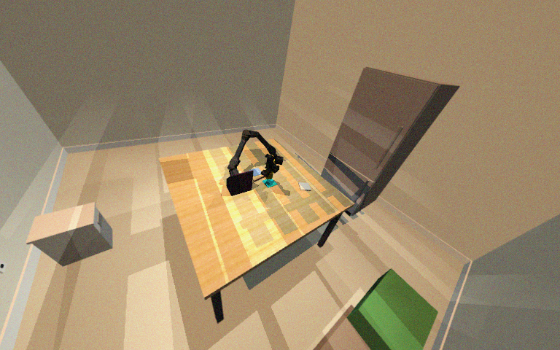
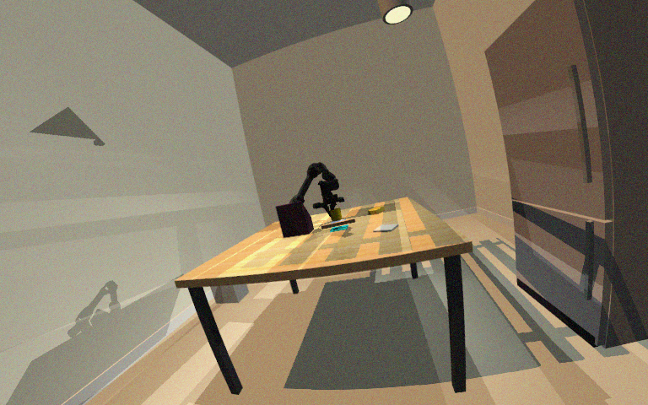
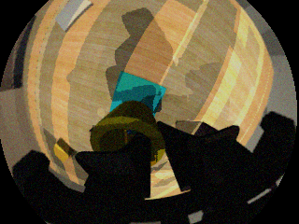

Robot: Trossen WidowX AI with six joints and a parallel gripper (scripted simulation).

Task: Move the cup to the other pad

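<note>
The teal pad lies 9 cm below my gripper tip and 3 cm ahead of it. Also, from my gripper tip: olive-yellow cup 2 cm ahead, 1 cm to the left; then light blue pad 19 cm to the left, 9 cm below, 1 cm behind; then grey-white flat plate 30 cm ahead, 19 cm to the right, 8 cm below.
</note>
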